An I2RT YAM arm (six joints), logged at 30 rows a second.
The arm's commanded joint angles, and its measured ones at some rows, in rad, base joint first. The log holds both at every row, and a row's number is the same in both.
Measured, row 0:
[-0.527, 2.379, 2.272, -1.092, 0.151, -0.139]
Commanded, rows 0 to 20:
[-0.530, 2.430, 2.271, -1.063, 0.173, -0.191]
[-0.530, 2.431, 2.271, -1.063, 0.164, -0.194]
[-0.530, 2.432, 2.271, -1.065, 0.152, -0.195]
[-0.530, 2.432, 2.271, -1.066, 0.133, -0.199]
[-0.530, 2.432, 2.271, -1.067, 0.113, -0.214]
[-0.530, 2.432, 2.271, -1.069, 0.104, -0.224]
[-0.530, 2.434, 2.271, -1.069, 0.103, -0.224]
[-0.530, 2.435, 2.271, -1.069, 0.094, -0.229]
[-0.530, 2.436, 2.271, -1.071, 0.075, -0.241]
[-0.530, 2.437, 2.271, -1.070, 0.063, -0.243]
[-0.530, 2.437, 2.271, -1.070, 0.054, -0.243]
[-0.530, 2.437, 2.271, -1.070, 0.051, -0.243]
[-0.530, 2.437, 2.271, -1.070, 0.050, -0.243]
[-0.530, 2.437, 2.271, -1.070, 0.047, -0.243]
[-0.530, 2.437, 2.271, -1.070, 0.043, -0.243]
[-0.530, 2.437, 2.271, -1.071, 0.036, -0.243]
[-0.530, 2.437, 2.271, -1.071, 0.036, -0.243]
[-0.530, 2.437, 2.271, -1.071, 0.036, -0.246]
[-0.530, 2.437, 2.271, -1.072, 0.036, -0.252]
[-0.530, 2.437, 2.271, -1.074, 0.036, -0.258]
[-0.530, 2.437, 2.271, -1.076, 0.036, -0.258]
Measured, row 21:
[-0.532, 2.432, 2.268, -1.070, 0.051, -0.234]
